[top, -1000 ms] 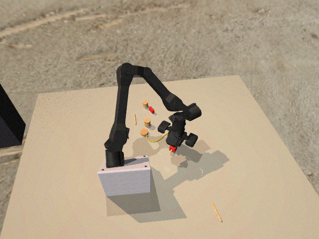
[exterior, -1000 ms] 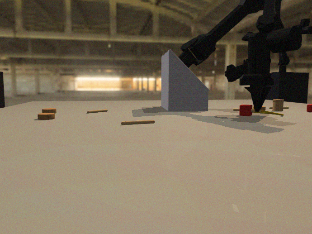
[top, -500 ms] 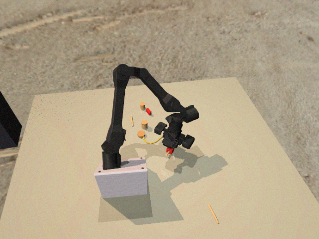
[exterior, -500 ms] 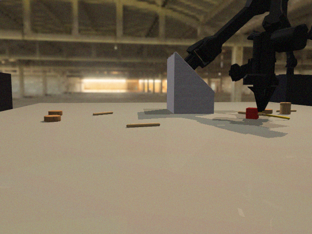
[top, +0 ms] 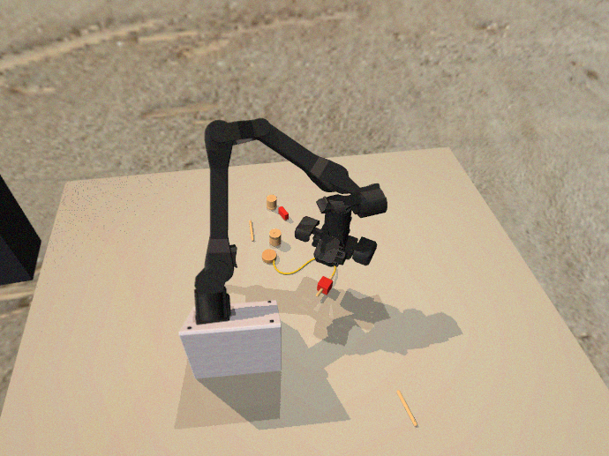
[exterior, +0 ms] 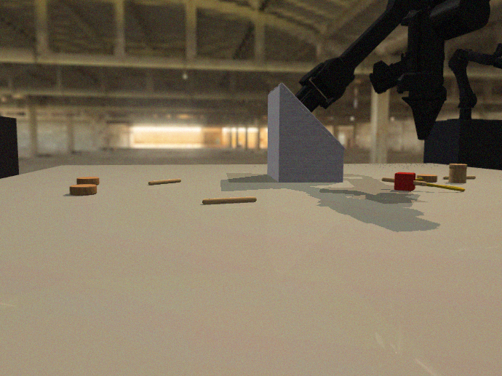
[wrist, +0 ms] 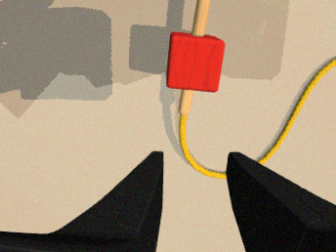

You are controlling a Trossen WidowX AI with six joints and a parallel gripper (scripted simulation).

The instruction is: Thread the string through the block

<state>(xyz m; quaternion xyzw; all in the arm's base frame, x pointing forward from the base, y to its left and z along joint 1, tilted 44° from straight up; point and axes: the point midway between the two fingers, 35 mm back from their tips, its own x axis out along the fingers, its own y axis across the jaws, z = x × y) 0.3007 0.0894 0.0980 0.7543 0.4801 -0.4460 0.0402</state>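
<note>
Now: gripper tip 2 cm past the red cube, 2 cm to the left of it and 7 cm above it. Round my gripper tip: round wooden button (14 cm behind, 11 cm to the left, 8 cm below).
</note>
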